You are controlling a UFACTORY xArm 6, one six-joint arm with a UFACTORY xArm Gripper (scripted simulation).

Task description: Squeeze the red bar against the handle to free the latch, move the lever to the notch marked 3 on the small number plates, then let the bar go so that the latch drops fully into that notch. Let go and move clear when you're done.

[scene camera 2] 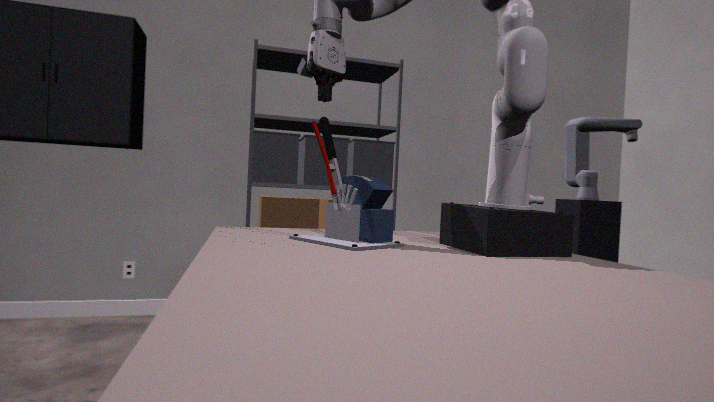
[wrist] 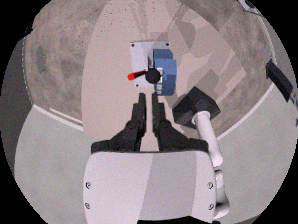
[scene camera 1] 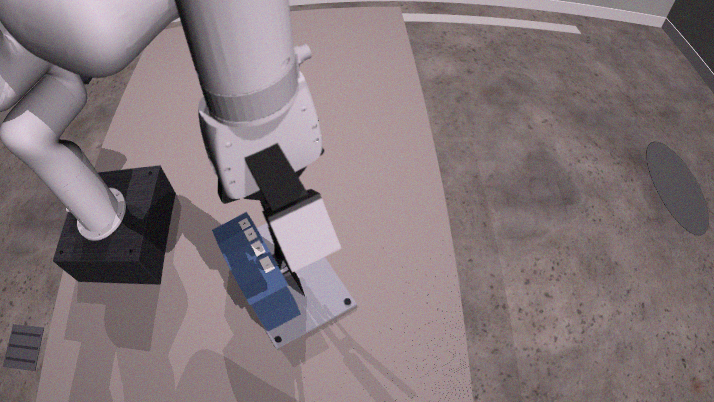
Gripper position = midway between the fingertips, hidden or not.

In view: my gripper [scene camera 2: 324,100].
My gripper is seen too in the wrist view [wrist: 148,101].
